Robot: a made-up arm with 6 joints. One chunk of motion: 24 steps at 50 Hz.
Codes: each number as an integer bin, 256 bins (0 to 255) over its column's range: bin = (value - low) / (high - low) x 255, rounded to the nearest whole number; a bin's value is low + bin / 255 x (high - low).
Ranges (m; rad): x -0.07..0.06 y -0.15..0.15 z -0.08..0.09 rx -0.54..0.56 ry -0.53..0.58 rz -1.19..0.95
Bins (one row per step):
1: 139 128 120 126 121 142
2: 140 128 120 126 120 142
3: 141 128 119 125 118 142
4: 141 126 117 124 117 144
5: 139 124 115 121 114 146
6: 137 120 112 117 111 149
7: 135 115 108 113 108 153
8: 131 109 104 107 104 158
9: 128 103 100 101 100 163
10: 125 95 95 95 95 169
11: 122 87 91 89 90 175
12: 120 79 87 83 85 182
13: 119 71 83 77 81 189
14: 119 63 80 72 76 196
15: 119 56 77 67 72 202
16: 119 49 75 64 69 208
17: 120 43 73 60 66 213
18: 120 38 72 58 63 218
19: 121 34 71 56 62 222
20: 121 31 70 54 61 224
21: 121 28 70 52 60 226
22: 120 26 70 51 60 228
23: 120 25 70 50 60 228
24: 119 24 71 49 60 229
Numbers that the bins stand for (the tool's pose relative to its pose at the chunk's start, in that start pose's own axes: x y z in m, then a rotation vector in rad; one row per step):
1: 0.0009 0.0006 0.0000 0.0035 -0.0033 0.0017
2: 0.0014 0.0006 0.0000 0.0035 -0.0076 0.0017
3: 0.0019 0.0006 -0.0007 -0.0008 -0.0164 0.0017
4: 0.0019 -0.0018 -0.0020 -0.0051 -0.0207 0.0185
5: 0.0009 -0.0041 -0.0033 -0.0180 -0.0338 0.0353
6: -0.0002 -0.0088 -0.0053 -0.0353 -0.0468 0.0604
7: -0.0012 -0.0147 -0.0080 -0.0525 -0.0599 0.0940
8: -0.0032 -0.0218 -0.0107 -0.0784 -0.0773 0.1360
9: -0.0047 -0.0288 -0.0133 -0.1043 -0.0947 0.1779
10: -0.0063 -0.0382 -0.0167 -0.1302 -0.1165 0.2283
11: -0.0078 -0.0476 -0.0193 -0.1561 -0.1382 0.2786
12: -0.0088 -0.0571 -0.0220 -0.1820 -0.1600 0.3374
13: -0.0093 -0.0665 -0.0247 -0.2078 -0.1774 0.3961
14: -0.0093 -0.0759 -0.0267 -0.2294 -0.1992 0.4549
15: -0.0093 -0.0841 -0.0287 -0.2510 -0.2166 0.5052
16: -0.0093 -0.0924 -0.0300 -0.2639 -0.2296 0.5556
17: -0.0088 -0.0994 -0.0313 -0.2812 -0.2427 0.5975
18: -0.0088 -0.1053 -0.0320 -0.2898 -0.2558 0.6395
19: -0.0083 -0.1100 -0.0327 -0.2984 -0.2601 0.6731
20: -0.0083 -0.1135 -0.0333 -0.3071 -0.2645 0.6898
21: -0.0083 -0.1171 -0.0333 -0.3157 -0.2688 0.7066
22: -0.0088 -0.1194 -0.0333 -0.3200 -0.2688 0.7234
23: -0.0088 -0.1206 -0.0333 -0.3243 -0.2688 0.7234
24: -0.0093 -0.1218 -0.0327 -0.3286 -0.2688 0.7318

